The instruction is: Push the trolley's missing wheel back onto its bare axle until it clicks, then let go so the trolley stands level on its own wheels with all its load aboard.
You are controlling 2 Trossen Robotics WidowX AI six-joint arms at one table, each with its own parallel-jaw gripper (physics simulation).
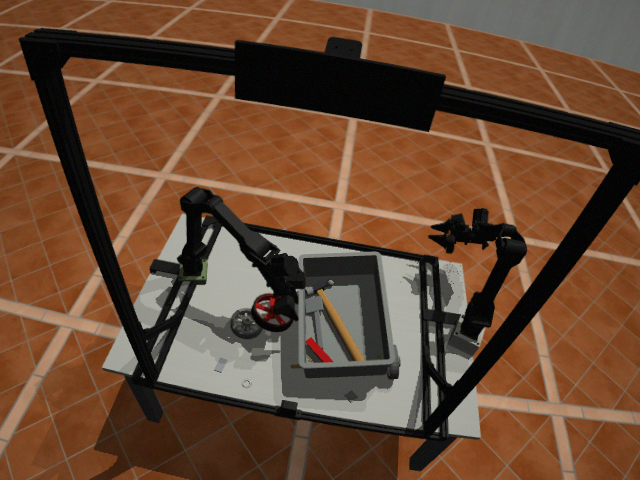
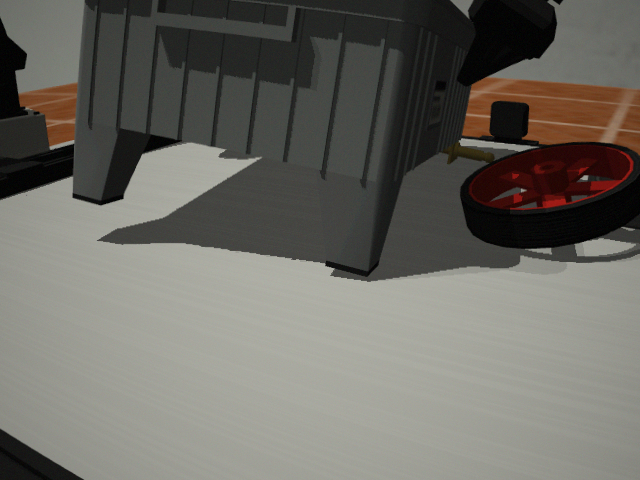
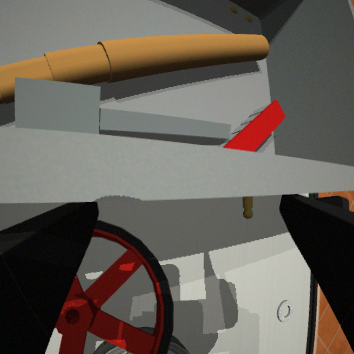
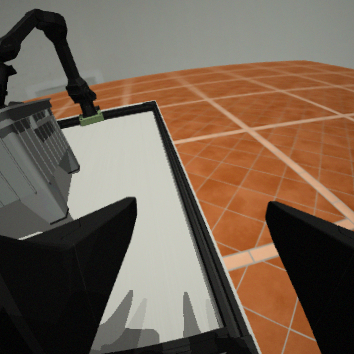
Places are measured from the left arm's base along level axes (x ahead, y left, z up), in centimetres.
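Pixels of known places: left gripper, between the fingertips: (image 1: 298, 311) (image 2: 471, 60) (image 3: 190, 202); right gripper, between the fingertips: (image 1: 429, 231) (image 4: 201, 207); left arm's base, origin of its link: (image 1: 192, 269) (image 4: 89, 114); right arm's base, origin of its link: (image 1: 470, 330) (image 2: 0, 116).
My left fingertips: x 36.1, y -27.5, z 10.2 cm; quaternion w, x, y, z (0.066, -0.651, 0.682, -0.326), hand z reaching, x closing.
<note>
Ahead of a thing's pixels: the offset from my left fingertips to its top centre. "pt": to the spot under its first point. Level surfaces: height alone.
The grey trolley @[pt dx +15.5, dy +16.9, dz +5.3 cm] (image 1: 339, 260) (image 2: 270, 95) (image 3: 140, 172) (image 4: 31, 158) stands mid-table, carrying a wooden-handled hammer @[dx +14.3, dy -0.8, dz -2.5 cm] (image 1: 339, 325) (image 3: 158, 56) and a red block @[dx +6.6, dy -11.6, dz -5.8 cm] (image 1: 318, 350) (image 3: 258, 128). Its brass axle @[pt dx +0.2, dy -12.7, dz -11.5 cm] (image 2: 468, 153) (image 3: 248, 207) sticks out bare from the left side. The red-spoked wheel @[dx -7.2, dy +6.9, dz -6.2 cm] (image 1: 270, 311) (image 2: 518, 200) (image 3: 105, 298) leans tilted on the table beside that wall, off the axle. My left gripper (image 1: 290, 295) (image 3: 190, 202) is open and empty, at the trolley's left rim, above the wheel. My right gripper (image 1: 444, 235) (image 4: 201, 207) is open and empty, raised off the table's far right corner.
A grey metal wheel @[dx -16.4, dy +3.2, dz -8.3 cm] (image 1: 244, 324) lies flat left of the red one. A small washer @[dx -16.9, dy -17.6, dz -12.7 cm] (image 1: 246, 381) (image 3: 284, 310) and a small plate @[dx -25.1, dy -10.8, dz -12.7 cm] (image 1: 220, 365) lie near the front left. A black frame borders the table @[dz -13.0 cm] (image 1: 375, 405) (image 4: 123, 158).
</note>
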